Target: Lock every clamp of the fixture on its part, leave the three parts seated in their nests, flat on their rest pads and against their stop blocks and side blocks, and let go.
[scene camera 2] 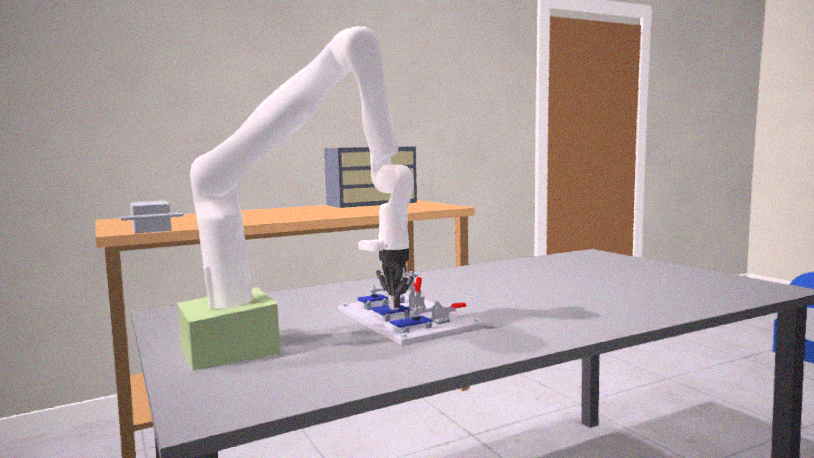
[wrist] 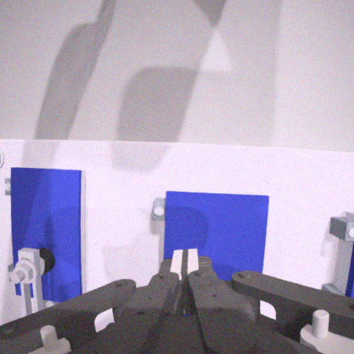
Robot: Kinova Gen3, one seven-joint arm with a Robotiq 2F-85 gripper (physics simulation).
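Pixels of known places: gripper, between the fingertips: (scene camera 2: 394,309); arm's base, origin of its link: (scene camera 2: 231,302).
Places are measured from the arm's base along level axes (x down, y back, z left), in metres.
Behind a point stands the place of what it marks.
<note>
The white fixture plate (scene camera 2: 401,338) @[x 0.092, y -0.354, z -0.130 m] (wrist: 125,175) carries three flat blue parts. The front part (scene camera 2: 410,322) @[x 0.077, y -0.397, z -0.072 m] (wrist: 57,220) has a black clamp tip on it; its clamp's red handle (scene camera 2: 458,305) @[x 0.059, y -0.535, z -0.041 m] lies out to the right. The middle part (scene camera 2: 382,309) @[x 0.072, y -0.364, z 0.046 m] (wrist: 217,225) is under the fingertips; beside it a clamp's red handle (scene camera 2: 418,284) @[x 0.020, y -0.467, z 0.059 m] stands upright. The back part (scene camera 2: 367,298) @[x 0.067, y -0.353, z 0.152 m] (wrist: 351,280) shows at the right edge of the wrist view; its clamp is largely hidden behind the gripper. My gripper (scene camera 2: 395,304) @[x 0.072, y -0.392, z 0.035 m] (wrist: 186,264) is shut and empty, low over the middle part. Contact cannot be told.
The fixture stands on the grey table (scene camera 2: 540,290) @[x 0.108, y -0.911, z 0.180 m], to the right of the green base block (scene camera 2: 233,336) @[x 0.052, y 0.003, z -0.089 m]. Small metal blocks (wrist: 159,209) (wrist: 342,227) flank the parts. Behind are a wooden bench (scene camera 2: 284,216), a drawer cabinet (scene camera 2: 332,177) and a grey box (scene camera 2: 150,209).
</note>
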